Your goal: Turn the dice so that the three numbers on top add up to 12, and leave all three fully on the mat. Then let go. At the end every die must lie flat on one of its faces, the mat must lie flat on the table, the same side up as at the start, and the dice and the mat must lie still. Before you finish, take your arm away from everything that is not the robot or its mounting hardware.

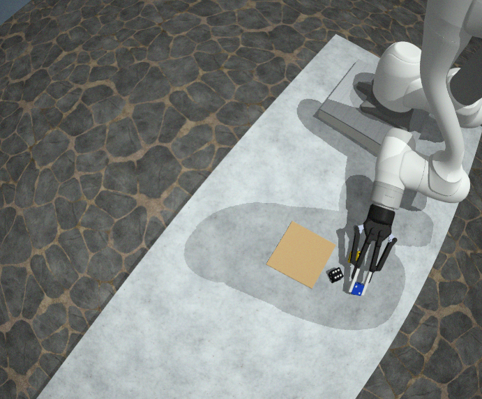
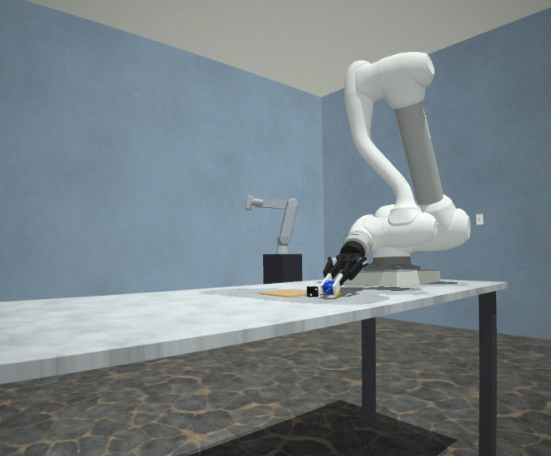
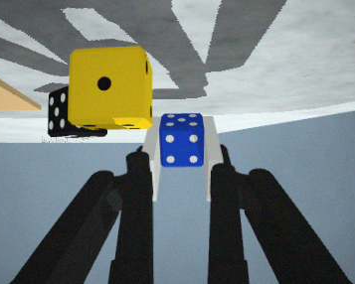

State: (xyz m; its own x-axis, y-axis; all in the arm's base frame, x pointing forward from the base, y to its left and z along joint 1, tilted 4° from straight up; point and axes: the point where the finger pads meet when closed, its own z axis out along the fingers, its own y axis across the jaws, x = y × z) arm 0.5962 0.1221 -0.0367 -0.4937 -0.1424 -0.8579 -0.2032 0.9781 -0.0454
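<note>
Now: hand 2 cm short of the blue die and 1 cm above it. Also, from my hand: black die 7 cm to the right, 3 cm below, 1 cm ahead; tan mat 18 cm to the right, 4 cm below, 1 cm behind; yellow die 6 cm behind, 4 cm to the right, 3 cm below.
</note>
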